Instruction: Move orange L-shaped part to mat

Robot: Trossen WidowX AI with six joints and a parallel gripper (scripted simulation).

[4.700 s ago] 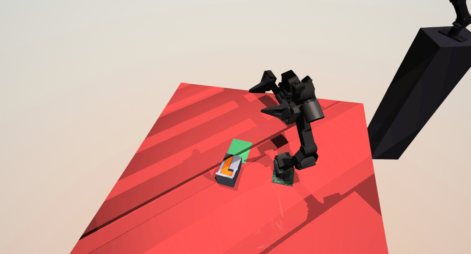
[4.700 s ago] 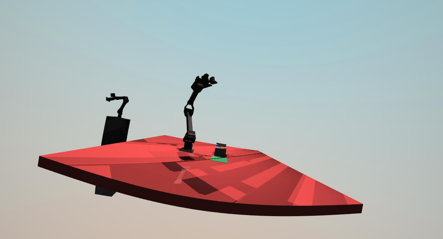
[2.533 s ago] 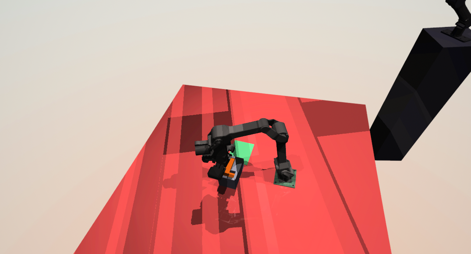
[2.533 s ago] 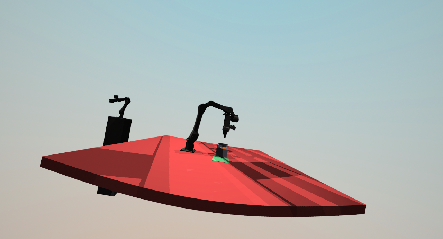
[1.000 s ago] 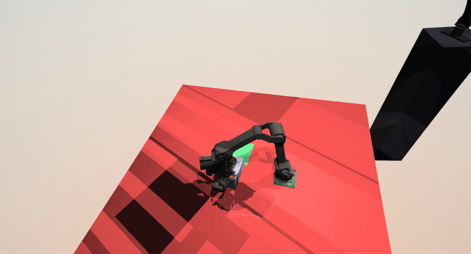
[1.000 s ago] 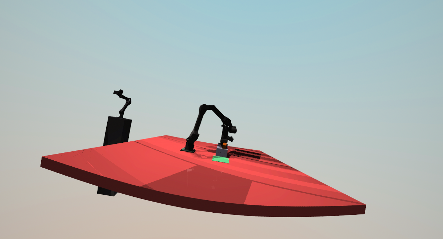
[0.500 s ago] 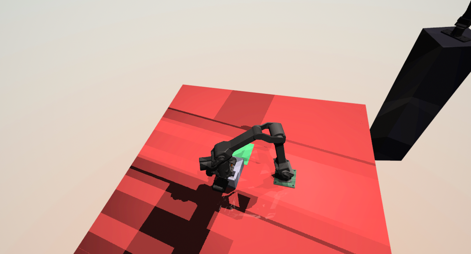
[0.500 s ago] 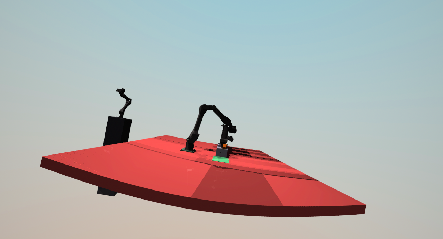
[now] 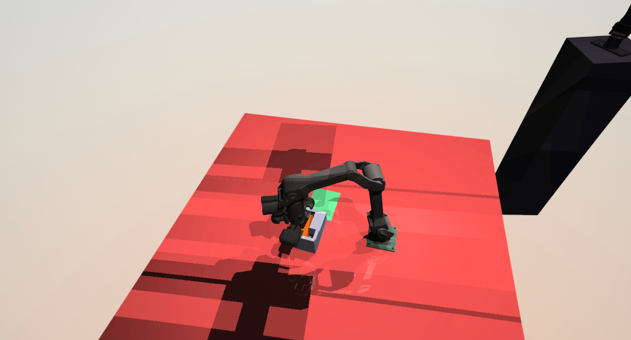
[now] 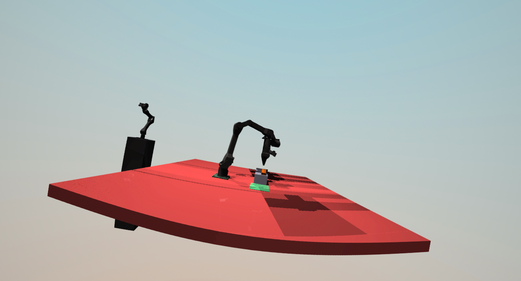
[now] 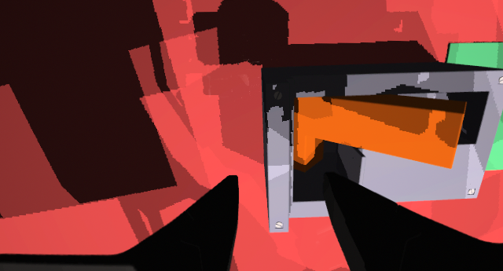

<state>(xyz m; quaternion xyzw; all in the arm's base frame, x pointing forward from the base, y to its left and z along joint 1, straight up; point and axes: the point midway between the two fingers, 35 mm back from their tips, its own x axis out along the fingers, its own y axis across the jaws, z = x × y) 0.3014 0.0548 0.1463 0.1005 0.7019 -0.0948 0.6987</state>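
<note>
My gripper tip is now 2 cm past the orange L-shaped part, 4 cm to the left of it and 8 cm above it. Round my gripper tip: green mat (7 cm behind, 22 cm to the right, 13 cm below).
</note>
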